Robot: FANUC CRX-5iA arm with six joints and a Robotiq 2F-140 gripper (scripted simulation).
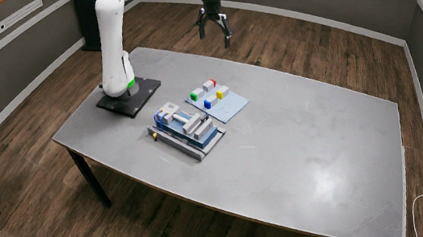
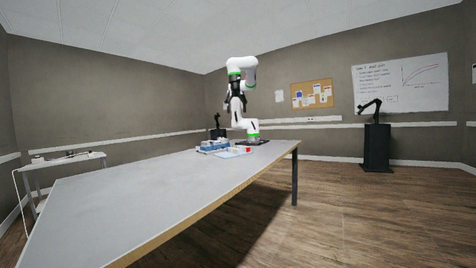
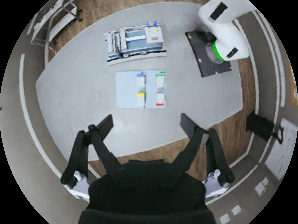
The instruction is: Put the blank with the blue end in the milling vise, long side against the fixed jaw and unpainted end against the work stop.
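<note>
My hand is 30 mm short of the yellow-ended blank, 10 mm to the left of it and 290 mm above it. The rest, counted from my hand: plain end block (40 mm ahead, 310 mm to the right, 240 mm below); red-ended blank (50 mm behind, 30 mm to the left, 290 mm below); light blue plate (10 mm ahead, 50 mm to the right, 320 mm below).
</note>
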